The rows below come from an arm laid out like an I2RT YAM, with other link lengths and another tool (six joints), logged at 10 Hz.
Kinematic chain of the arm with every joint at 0, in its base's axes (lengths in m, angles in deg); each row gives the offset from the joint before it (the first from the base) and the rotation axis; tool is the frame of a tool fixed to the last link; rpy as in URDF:
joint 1: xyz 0 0 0.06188 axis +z
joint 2: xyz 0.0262 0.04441 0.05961 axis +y
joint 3: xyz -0.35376 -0.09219 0 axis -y
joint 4: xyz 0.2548 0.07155 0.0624 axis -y
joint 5: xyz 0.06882 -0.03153 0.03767 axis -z
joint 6: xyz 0.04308 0 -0.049 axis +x
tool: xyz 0.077 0.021 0.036 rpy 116 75.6 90
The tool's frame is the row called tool.
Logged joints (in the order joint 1, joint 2, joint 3, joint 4, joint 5, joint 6), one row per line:
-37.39 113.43 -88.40 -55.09 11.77 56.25
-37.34 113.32 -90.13 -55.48 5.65 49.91
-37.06 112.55 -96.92 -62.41 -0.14 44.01
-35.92 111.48 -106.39 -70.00 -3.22 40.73
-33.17 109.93 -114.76 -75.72 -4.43 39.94
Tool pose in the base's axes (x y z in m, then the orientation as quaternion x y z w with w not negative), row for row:
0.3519 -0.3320 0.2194 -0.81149 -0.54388 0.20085 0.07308
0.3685 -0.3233 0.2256 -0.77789 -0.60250 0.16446 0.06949
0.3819 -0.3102 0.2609 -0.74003 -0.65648 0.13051 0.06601
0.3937 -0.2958 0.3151 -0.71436 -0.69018 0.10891 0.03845
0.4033 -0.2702 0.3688 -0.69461 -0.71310 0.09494 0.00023
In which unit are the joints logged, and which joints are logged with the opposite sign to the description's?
The joints are logged in degrees. Opposite sign: joint 3.
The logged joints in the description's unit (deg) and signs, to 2 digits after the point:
-37.39 113.43 88.40 -55.09 11.77 56.25
-37.34 113.32 90.13 -55.48 5.65 49.91
-37.06 112.55 96.92 -62.41 -0.14 44.01
-35.92 111.48 106.39 -70.00 -3.22 40.73
-33.17 109.93 114.76 -75.72 -4.43 39.94

